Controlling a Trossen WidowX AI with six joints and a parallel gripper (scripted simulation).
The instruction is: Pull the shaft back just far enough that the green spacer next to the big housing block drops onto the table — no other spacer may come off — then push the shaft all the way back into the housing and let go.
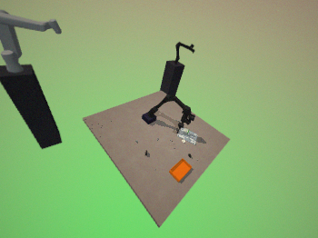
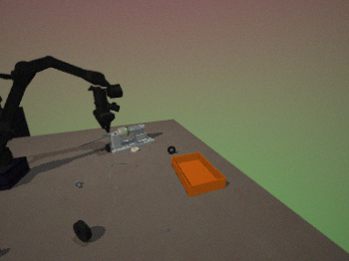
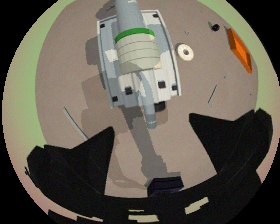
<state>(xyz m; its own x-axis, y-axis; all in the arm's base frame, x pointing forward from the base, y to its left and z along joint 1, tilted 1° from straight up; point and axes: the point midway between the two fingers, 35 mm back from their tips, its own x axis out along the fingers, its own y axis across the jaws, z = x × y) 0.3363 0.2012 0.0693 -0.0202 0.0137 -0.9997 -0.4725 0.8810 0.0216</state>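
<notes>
My gripper tip is 60 mm short of the grey shaft, 30 mm to the right of it and 30 mm above it. From my gripper tip the other things lie so: pale spacer (140 mm ahead, 100 mm below, 40 mm to the right); then green spacer (90 mm ahead, 50 mm to the left, 30 mm below); then orange tray (370 mm ahead, 310 mm to the right, 100 mm below).
</notes>
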